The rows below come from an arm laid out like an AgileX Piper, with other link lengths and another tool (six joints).
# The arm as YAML. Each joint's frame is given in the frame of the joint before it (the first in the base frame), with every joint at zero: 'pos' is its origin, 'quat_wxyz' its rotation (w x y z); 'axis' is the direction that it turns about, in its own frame. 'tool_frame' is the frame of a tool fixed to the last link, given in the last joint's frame.
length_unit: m
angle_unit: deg
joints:
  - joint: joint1
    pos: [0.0, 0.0, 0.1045]
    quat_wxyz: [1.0, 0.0, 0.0, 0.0]
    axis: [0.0, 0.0, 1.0]
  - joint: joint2
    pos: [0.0, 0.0, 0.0]
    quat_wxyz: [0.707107, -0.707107, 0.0, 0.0]
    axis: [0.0, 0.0, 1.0]
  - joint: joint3
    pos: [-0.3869, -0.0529, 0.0]
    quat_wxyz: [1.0, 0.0, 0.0, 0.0]
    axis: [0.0, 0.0, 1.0]
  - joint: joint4
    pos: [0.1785, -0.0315, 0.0]
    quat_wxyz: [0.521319, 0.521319, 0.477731, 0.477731]
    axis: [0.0, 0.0, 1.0]
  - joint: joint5
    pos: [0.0, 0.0, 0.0]
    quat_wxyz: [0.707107, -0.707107, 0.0, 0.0]
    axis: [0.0, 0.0, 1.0]
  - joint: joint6
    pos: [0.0, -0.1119, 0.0]
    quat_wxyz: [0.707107, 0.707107, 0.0, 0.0]
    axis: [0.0, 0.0, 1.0]
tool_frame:
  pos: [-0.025, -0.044, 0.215]
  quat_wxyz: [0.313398, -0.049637, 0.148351, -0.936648]
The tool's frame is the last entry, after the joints.
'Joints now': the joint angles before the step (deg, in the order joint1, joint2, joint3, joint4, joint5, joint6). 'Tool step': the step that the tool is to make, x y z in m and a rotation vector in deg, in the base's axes. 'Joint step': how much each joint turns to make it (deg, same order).
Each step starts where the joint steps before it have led.
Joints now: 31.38 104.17 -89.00 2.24 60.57 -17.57
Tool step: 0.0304 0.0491 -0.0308 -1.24 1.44 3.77
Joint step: 2.75 9.90 -11.22 0.01 3.23 -0.94
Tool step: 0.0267 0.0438 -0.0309 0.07 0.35 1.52
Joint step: 2.16 8.65 -10.08 0.03 1.65 0.74
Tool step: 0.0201 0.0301 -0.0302 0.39 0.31 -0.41
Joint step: 1.30 7.00 -8.00 -0.05 0.95 1.84
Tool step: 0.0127 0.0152 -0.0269 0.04 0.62 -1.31
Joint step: 0.59 5.12 -5.45 -0.19 0.73 2.04
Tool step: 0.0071 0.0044 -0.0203 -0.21 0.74 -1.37
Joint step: 0.06 3.20 -2.92 -0.14 0.38 1.52
